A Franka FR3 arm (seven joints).
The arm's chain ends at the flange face. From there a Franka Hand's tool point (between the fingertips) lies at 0.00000 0.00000 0.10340 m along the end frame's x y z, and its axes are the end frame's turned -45 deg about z.
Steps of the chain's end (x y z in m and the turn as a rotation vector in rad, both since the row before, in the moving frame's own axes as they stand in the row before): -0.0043 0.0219 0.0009 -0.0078 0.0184 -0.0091; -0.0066 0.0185 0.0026 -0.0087 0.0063 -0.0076; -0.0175 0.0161 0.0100 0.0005 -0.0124 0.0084; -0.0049 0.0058 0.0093 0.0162 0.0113 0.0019; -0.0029 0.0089 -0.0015 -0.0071 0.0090 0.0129; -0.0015 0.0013 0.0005 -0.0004 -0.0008 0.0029
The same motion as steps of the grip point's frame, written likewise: -0.0177 0.0144 0.0009 -0.0185 0.0075 -0.0091; -0.0179 0.0095 0.0026 -0.0106 -0.0017 -0.0076; -0.0246 -0.0019 0.0100 0.0091 -0.0084 0.0084; -0.0056 0.0003 0.0093 0.0035 0.0194 0.0019; -0.0082 0.0054 -0.0015 -0.0114 0.0013 0.0129; -0.0021 -0.0002 0.0005 0.0003 -0.0008 0.0029
